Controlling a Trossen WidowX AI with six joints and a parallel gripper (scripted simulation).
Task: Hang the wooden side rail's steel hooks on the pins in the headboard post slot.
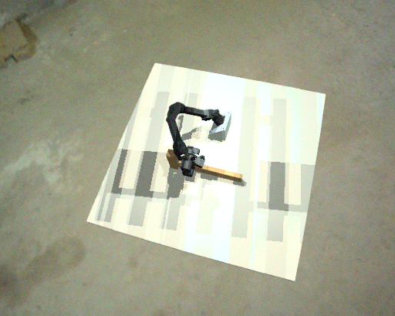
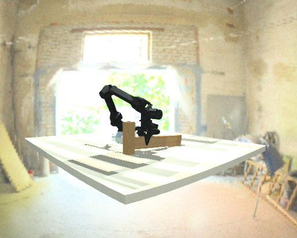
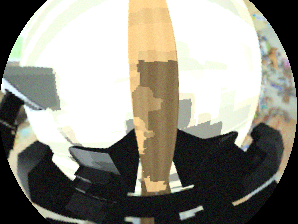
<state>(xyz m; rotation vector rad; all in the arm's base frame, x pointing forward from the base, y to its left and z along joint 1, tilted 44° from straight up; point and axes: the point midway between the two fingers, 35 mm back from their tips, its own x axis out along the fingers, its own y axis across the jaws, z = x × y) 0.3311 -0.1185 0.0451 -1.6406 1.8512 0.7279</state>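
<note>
Right now the wooden headboard post is 120 mm to the right of my gripper tip, 40 mm above it and 10 mm behind it.
</note>
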